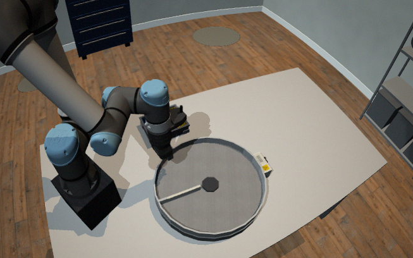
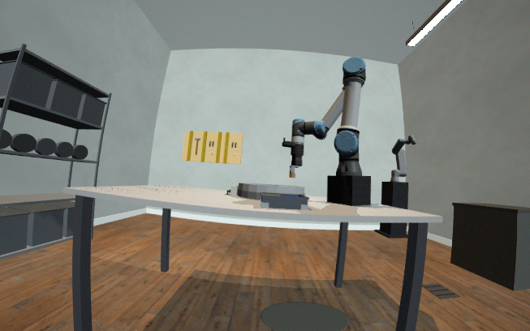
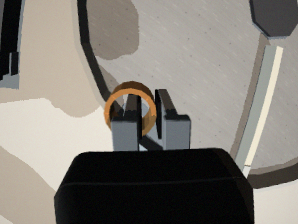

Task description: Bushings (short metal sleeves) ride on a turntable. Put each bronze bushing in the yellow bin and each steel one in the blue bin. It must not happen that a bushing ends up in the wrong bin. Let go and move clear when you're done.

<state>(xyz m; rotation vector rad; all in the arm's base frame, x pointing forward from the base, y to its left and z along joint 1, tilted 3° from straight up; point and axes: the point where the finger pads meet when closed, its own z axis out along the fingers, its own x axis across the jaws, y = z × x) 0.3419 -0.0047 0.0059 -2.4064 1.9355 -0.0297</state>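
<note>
Now: the bin 6 cm ahead of my hand, 25 cm to the left of it and 13 cm below it. The rest, counted from my hand: round grey turntable (11 cm ahead, 12 cm to the right, 10 cm below).
</note>
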